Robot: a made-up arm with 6 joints. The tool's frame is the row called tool. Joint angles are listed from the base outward. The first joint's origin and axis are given. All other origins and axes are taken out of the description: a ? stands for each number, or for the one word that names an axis. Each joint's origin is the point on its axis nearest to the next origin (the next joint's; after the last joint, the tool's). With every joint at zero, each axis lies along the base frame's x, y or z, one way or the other. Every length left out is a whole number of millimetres.
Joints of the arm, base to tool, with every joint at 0 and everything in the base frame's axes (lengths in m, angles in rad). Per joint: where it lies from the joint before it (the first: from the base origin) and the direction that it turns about. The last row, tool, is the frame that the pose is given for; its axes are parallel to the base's.
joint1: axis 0 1 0 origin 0.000 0.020 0.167
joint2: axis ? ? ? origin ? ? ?
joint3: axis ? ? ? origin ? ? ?
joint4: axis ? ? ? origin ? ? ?
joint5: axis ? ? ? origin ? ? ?
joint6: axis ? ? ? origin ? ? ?
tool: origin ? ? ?
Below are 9 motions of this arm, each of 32 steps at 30 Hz.
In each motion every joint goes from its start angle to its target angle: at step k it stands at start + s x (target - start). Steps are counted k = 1, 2, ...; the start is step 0. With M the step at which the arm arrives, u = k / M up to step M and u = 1 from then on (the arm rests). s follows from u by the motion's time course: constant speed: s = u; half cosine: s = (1 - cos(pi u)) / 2; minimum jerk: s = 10 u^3 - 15 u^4 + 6 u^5.
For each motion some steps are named. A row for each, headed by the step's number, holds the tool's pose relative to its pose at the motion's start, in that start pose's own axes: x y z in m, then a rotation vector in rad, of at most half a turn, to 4 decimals.
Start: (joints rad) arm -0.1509 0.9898 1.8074 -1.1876 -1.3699 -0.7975
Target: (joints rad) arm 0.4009 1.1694 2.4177 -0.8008 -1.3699 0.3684
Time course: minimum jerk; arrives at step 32
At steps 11, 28, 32:
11: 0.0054 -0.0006 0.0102 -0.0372 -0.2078 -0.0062
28: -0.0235 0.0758 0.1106 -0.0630 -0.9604 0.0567
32: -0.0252 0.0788 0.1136 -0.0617 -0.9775 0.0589

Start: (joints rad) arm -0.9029 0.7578 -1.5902 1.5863 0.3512 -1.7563
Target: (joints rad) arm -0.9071 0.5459 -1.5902 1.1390 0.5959 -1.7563
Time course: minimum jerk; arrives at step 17
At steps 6, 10, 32:
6: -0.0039 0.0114 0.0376 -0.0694 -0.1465 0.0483
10: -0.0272 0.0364 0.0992 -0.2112 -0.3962 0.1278
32: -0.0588 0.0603 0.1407 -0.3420 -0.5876 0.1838

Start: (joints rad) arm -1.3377 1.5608 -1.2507 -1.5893 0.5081 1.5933
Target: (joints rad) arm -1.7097 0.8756 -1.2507 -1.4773 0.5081 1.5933
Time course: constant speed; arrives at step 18
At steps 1, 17, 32:
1: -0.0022 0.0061 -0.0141 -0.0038 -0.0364 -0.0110
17: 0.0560 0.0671 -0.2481 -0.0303 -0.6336 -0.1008
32: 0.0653 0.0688 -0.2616 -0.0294 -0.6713 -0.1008

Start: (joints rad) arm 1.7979 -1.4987 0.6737 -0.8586 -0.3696 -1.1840
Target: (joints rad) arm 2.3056 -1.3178 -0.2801 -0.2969 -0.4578 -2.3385
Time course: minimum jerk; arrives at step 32
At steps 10, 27, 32:
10: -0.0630 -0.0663 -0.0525 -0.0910 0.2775 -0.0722
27: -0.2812 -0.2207 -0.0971 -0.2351 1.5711 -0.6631
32: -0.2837 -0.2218 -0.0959 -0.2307 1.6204 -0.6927

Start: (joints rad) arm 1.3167 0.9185 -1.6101 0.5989 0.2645 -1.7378
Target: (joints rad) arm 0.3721 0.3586 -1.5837 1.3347 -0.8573 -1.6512
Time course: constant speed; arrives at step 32
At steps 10, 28, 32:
10: -0.0676 0.1184 -0.0006 0.0190 0.0334 -0.0428
28: -0.2570 0.1974 -0.0348 -0.0452 0.0700 -0.1349
32: -0.2995 0.1897 -0.0442 -0.0724 0.0657 -0.1572

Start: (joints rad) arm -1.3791 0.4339 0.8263 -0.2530 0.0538 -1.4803
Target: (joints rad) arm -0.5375 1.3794 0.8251 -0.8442 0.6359 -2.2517
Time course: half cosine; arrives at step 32
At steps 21, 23, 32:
21: -0.1205 0.0548 0.2279 0.3784 -0.1370 -0.2834
23: -0.1358 0.0636 0.2451 0.3766 -0.1448 -0.3428
32: -0.1650 0.0944 0.2794 0.3497 -0.1404 -0.4988

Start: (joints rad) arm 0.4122 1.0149 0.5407 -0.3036 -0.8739 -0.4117
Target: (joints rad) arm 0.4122 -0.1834 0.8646 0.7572 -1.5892 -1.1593
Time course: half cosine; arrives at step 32
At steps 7, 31, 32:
7: -0.0399 0.0046 0.0017 -0.1101 0.1202 0.1860
31: 0.1421 0.0092 0.3407 -1.6595 0.0329 1.1540
32: 0.1428 0.0106 0.3422 -1.6640 0.0294 1.1549

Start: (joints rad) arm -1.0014 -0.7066 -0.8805 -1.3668 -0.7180 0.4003
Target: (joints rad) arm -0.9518 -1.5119 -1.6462 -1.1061 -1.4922 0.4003
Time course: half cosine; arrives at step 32
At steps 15, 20, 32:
15: 0.2079 0.0201 0.0060 -0.1934 -0.4044 0.1649
20: 0.3334 0.0017 0.0547 -0.3783 -0.6317 0.1837
32: 0.4675 -0.0479 0.1741 -0.6931 -0.8978 0.1287

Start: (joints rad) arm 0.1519 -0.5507 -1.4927 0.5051 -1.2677 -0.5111
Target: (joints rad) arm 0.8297 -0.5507 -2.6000 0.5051 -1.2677 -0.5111
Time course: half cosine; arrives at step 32
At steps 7, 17, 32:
7: 0.0148 -0.0299 0.0027 -0.0956 -0.0150 -0.0470
17: 0.0567 -0.1477 0.0528 -0.4202 -0.0924 -0.2883
32: 0.0528 -0.2544 0.1494 -0.6614 -0.1833 -0.6283

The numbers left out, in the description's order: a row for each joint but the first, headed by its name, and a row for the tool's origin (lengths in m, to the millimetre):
joint2: axis 0 0 -1, xyz -0.158 0.000 0.133
joint3: axis 1 0 0, xyz 0.138 -0.382 0.000
joint4: axis 0 1 0, xyz 0.000 0.195 0.045
joint5: axis 1 0 0, xyz 0.077 0.000 -0.089
joint6: axis 0 -1 0, xyz 0.000 0.056 -0.256
tool: xyz 0.019 0.000 -0.254

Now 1 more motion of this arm.
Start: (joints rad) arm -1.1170 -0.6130 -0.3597 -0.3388 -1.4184 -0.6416
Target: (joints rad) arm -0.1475 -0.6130 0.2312 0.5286 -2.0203 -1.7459
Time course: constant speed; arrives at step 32
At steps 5, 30, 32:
5: -0.0842 0.0092 -0.0104 -0.0996 0.2092 0.2471
30: -0.1332 -0.0692 0.0929 -1.0236 0.4947 1.1871
32: -0.1230 -0.0609 0.1046 -1.0966 0.4595 1.2322

